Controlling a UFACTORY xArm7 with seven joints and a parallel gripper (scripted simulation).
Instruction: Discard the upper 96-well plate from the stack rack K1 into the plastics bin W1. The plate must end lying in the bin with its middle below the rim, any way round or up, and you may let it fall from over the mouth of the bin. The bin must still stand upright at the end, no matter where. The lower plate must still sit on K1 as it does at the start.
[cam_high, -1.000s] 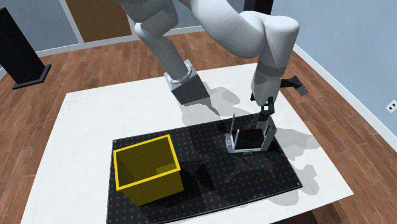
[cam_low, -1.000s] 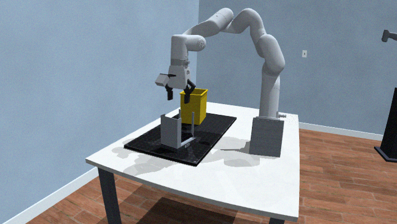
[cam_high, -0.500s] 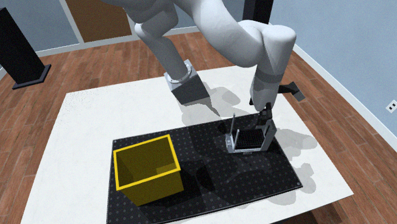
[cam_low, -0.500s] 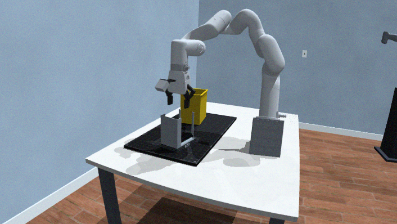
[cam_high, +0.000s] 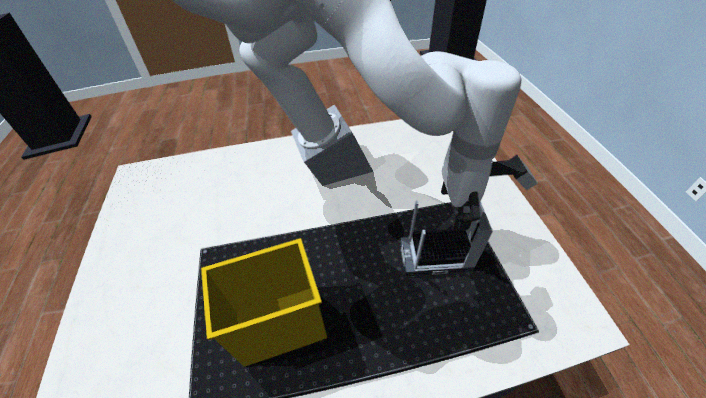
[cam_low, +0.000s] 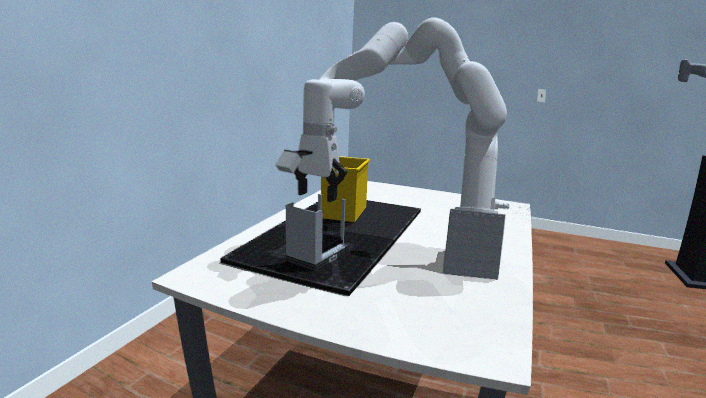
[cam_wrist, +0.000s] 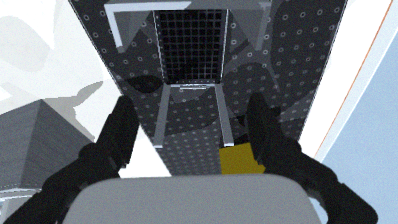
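Now: the black 96-well plate 14 cm below my hand. From my hand the other things lie so: thin post (9 cm below, 5 cm to the right, 5 cm behind); tall grey back wall (9 cm below, 6 cm to the left, 2 cm ahead); white 96-well plate (15 cm below).
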